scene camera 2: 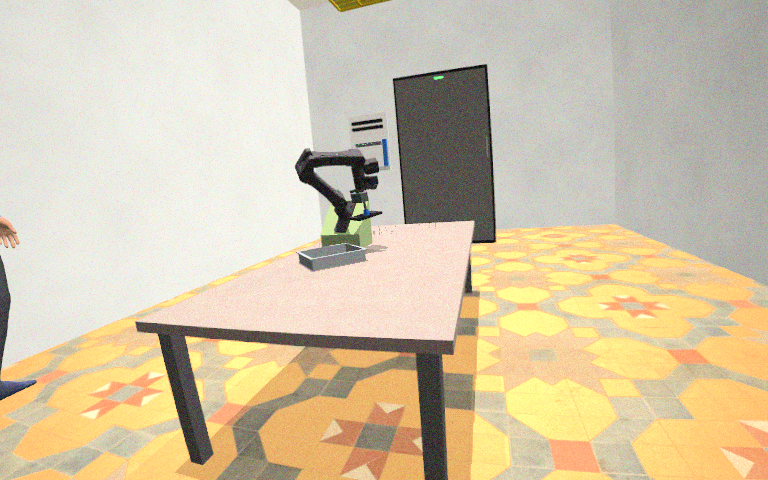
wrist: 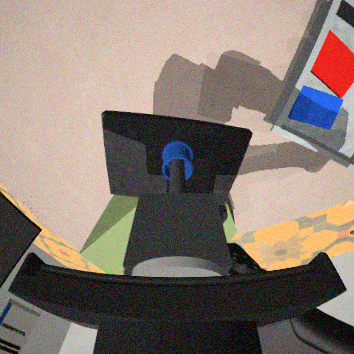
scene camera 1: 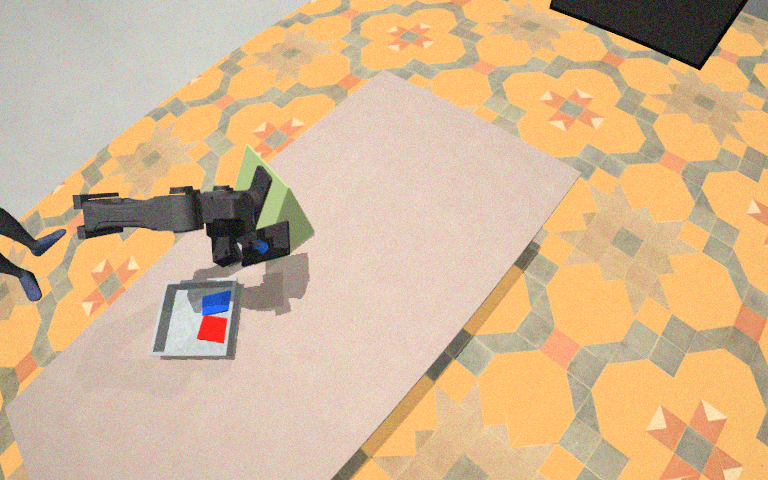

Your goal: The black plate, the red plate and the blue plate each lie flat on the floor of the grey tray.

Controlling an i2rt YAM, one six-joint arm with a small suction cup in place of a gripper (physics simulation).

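Frame: origin at the arm's base, x ahead, y left, z up, level; metres.
Seen in the pictures: end effector, tool point: (scene camera 2: 367,217) (wrist: 176,148) (scene camera 1: 265,249); arm's base, origin of the base link: (scene camera 2: 345,216) (scene camera 1: 256,200).
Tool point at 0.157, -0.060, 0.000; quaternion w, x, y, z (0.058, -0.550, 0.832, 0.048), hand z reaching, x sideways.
Note:
Offsets run from my tool point to a thing's top centre, as dx, dy, dz. Level surfaces: height alone.
My suction cup (scene camera 1: 261,246) (scene camera 2: 366,212) (wrist: 177,159) is blue and is on the upper face of the black plate @[-0.012, +0.009, +0.023] (scene camera 1: 278,236) (scene camera 2: 375,214) (wrist: 125,137). The plate hangs from it above the table, near the arm's base and outside the tray; in scene camera 2 it looks slightly tilted. The grey tray @[-0.047, -0.286, -0.106] (scene camera 1: 160,316) (scene camera 2: 339,259) (wrist: 298,65) stands on the table. The blue plate @[-0.060, -0.221, -0.143] (scene camera 1: 216,303) (wrist: 315,107) and the red plate @[+0.009, -0.261, -0.143] (scene camera 1: 212,329) (wrist: 335,65) look flat on its floor, close together at one side. The tray's walls hide both in scene camera 2.
A green block (scene camera 1: 300,226) (scene camera 2: 339,240) (wrist: 112,232) stands by the arm's base on the pinkish table @[dz -0.156] (scene camera 1: 396,198) (scene camera 2: 339,305) (wrist: 65,75). The tray's raised walls stand near the held plate. A person's feet (scene camera 1: 48,241) show on the floor at the left.

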